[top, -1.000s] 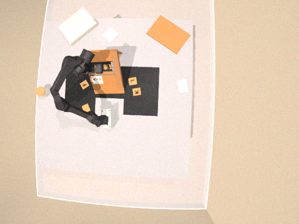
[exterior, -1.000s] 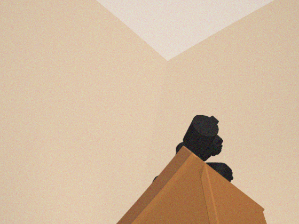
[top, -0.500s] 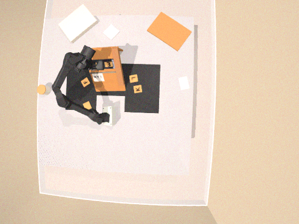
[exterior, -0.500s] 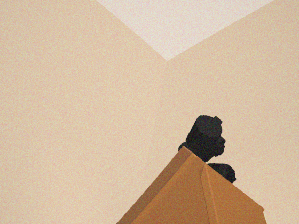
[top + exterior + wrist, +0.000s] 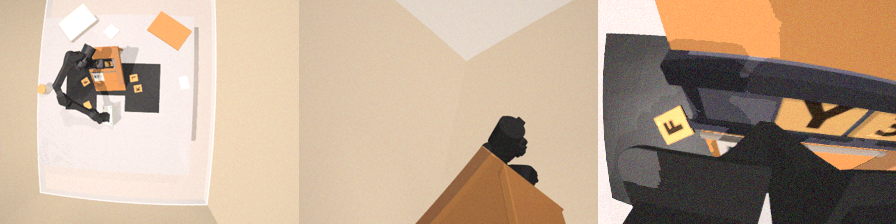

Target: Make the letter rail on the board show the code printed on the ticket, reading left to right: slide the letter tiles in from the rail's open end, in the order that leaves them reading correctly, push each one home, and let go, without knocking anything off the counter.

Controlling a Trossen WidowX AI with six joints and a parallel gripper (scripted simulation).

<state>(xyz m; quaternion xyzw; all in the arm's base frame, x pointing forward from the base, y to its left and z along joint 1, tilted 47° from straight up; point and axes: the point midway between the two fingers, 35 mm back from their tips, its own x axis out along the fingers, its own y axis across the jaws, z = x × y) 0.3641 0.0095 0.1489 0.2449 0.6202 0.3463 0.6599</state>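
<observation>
My gripper tip is 9 cm past the k tile, 30 cm to the left of it and 19 cm above it. Round my gripper tip: f tile 10 cm behind, 13 cm to the left, 19 cm below; then black mat 14 cm behind, 9 cm to the right, 19 cm below; then white ticket 6 cm behind, 1 cm to the right, 9 cm below.
</observation>
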